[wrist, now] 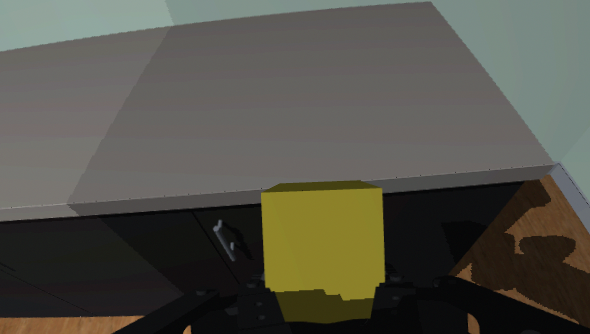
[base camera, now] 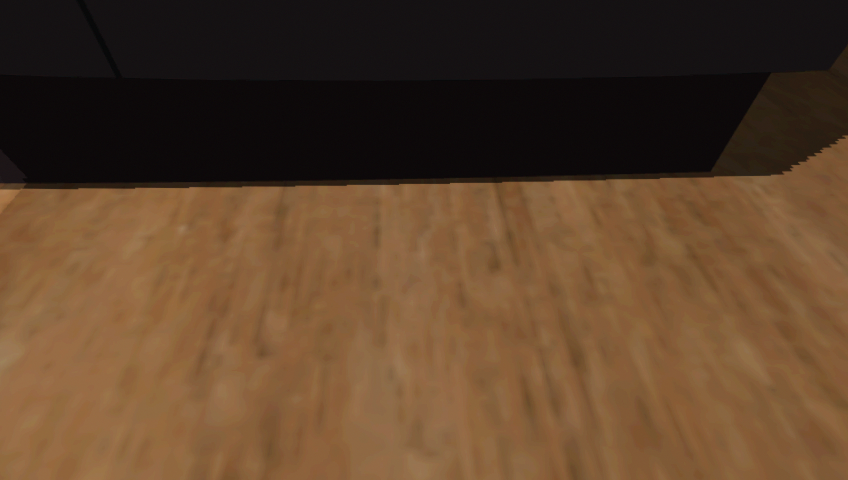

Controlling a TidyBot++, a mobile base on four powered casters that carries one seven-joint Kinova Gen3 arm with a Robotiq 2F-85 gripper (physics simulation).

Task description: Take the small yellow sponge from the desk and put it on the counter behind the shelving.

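Frame: origin at the arm's base, x ahead, y left, z up, level; metres.
Seen in the pictures: gripper, fingertip midpoint: (wrist: 322, 274).
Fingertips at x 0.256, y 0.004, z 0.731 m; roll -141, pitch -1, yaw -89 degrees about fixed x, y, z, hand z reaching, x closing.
Note:
A point is followed by its place in that frame.
The yellow sponge (wrist: 323, 240) {z 0.787, x 0.249, y 0.004 m} is between the fingers at the lower middle of the wrist view. My gripper (wrist: 322, 274) {z 0.732, x 0.256, y 0.004 m} is shut on it. The grey counter (wrist: 300, 100) {z 0.514, x 0.676, y 0.028 m} spans the wrist view behind and beyond the sponge, its front edge running just behind the sponge's top. In that view the sponge overlaps the dark cabinet front below the counter's edge. The counter top does not show in the base camera view. The desk and the shelving do not show in either view.
The dark cabinet (base camera: 416, 41) {z -0.210, x 0.496, y -0.010 m} (wrist: 150, 250) {z 0.286, x 0.478, y 0.376 m} stands across the top of the base view, with wooden floor (base camera: 416, 327) {z -0.396, x 0.347, y -0.012 m} (wrist: 500, 265) {z -0.396, x 0.673, y -0.756 m} before it and at its right end. A metal handle (wrist: 225, 242) {z 0.361, x 0.457, y 0.182 m} sticks out from its front. A pale green wall (wrist: 525, 60) {z 0.288, x 1.123, y -0.735 m} rises behind the counter.

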